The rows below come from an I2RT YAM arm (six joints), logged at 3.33 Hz.
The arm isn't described. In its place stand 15 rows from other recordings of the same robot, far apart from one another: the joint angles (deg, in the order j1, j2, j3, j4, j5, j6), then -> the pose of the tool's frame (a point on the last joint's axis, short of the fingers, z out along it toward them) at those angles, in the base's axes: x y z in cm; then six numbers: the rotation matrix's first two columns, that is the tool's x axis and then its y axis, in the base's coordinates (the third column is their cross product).
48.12, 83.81, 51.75, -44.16, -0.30, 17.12 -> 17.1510 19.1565 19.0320 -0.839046 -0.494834 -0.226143 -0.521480 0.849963 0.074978
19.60, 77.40, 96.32, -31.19, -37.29, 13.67 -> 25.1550 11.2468 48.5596 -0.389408 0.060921 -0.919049 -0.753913 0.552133 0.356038
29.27, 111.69, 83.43, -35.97, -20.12, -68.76 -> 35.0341 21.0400 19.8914 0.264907 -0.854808 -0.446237 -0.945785 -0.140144 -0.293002
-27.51, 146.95, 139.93, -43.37, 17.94, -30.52 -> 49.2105 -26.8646 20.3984 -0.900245 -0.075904 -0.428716 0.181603 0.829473 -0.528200
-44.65, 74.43, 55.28, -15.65, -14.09, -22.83 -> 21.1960 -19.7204 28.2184 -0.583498 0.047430 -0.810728 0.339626 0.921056 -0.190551
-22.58, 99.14, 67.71, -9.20, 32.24, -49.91 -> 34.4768 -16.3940 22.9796 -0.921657 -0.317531 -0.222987 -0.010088 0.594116 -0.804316
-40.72, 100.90, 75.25, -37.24, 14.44, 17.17 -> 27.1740 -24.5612 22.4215 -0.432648 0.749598 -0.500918 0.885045 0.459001 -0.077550
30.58, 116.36, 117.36, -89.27, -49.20, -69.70 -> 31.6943 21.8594 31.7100 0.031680 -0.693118 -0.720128 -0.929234 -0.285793 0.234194
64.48, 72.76, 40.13, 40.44, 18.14, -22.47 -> 13.3765 25.4468 29.8717 0.331077 -0.149546 -0.931678 -0.647299 0.682425 -0.339559
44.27, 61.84, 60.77, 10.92, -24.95, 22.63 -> 16.5808 18.2608 41.9847 -0.244971 0.248402 -0.937169 -0.905991 0.285524 0.312501
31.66, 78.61, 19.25, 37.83, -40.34, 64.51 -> 19.0848 14.4760 15.4971 -0.958209 0.217440 -0.185890 -0.110780 0.317063 0.941912
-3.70, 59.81, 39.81, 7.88, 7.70, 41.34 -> 24.4012 -2.0559 29.1336 -0.028721 0.657795 -0.752650 0.284559 0.727186 0.624681
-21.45, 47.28, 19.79, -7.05, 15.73, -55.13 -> 15.9454 -7.3019 18.6207 -0.761025 -0.549486 -0.344828 -0.112889 0.635612 -0.763710
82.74, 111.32, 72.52, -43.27, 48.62, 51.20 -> 7.1735 35.1729 15.6077 -0.579284 -0.470502 -0.665626 -0.305154 0.882388 -0.358151
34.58, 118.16, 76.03, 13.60, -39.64, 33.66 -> 36.2251 27.7299 17.7963 -0.825332 -0.050529 -0.562382 -0.529925 0.413194 0.740574
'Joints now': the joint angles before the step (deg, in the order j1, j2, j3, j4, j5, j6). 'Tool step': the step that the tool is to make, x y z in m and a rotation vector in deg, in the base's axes. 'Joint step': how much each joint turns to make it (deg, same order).
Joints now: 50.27 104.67 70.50 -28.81 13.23 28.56
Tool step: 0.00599 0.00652 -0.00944 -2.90 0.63 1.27
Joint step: 0.00 3.17 2.30 -1.34 0.67 -1.79
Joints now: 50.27 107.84 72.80 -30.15 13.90 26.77
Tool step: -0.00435 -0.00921 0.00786 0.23 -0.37 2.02
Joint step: -0.48 -2.90 -2.06 0.13 -0.95 -2.38
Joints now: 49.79 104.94 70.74 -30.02 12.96 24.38
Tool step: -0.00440 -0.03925 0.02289 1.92 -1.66 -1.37
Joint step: -3.83 -9.08 -6.00 -0.08 -1.18 -2.21
